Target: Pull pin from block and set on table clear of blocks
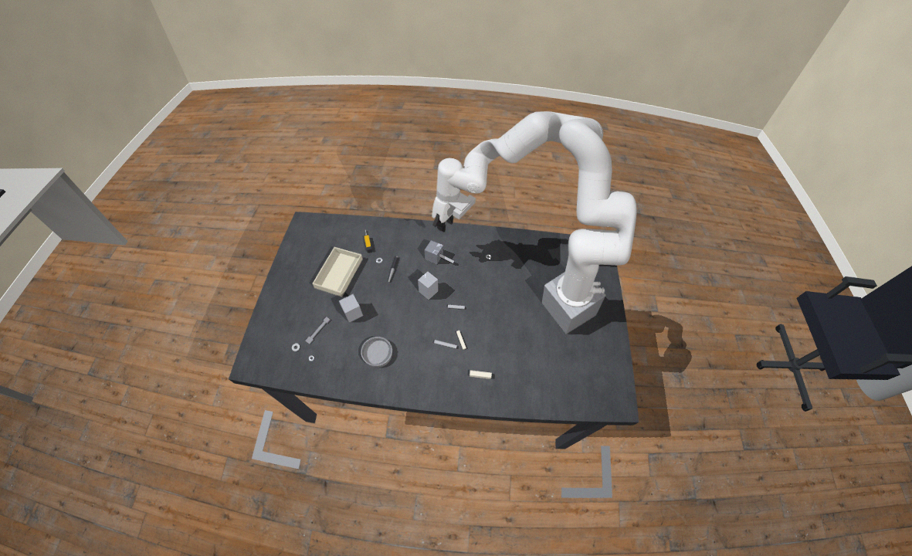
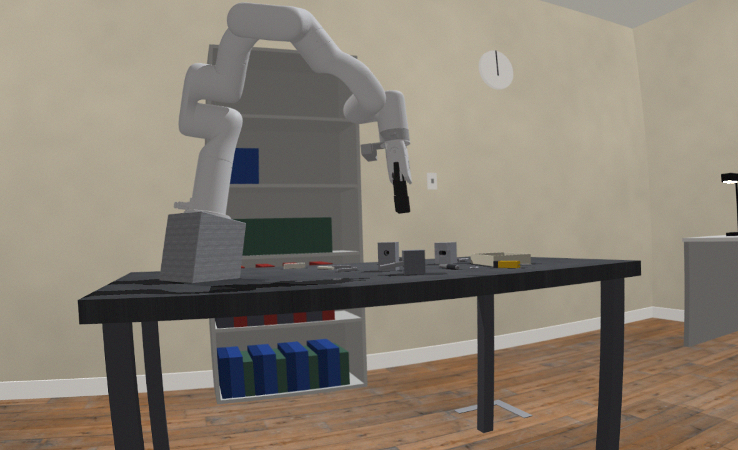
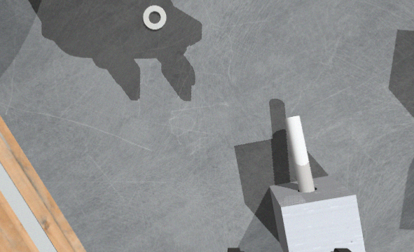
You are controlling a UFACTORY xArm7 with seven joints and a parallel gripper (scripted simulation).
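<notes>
The pale pin is 15 cm below my hand, 4 cm to the left of it and 1 cm behind it. From my hand the other things lie so: round dish 46 cm to the left, 16 cm below, 16 cm ahead; cream tray 39 cm ahead, 16 cm to the left, 16 cm below.
</notes>
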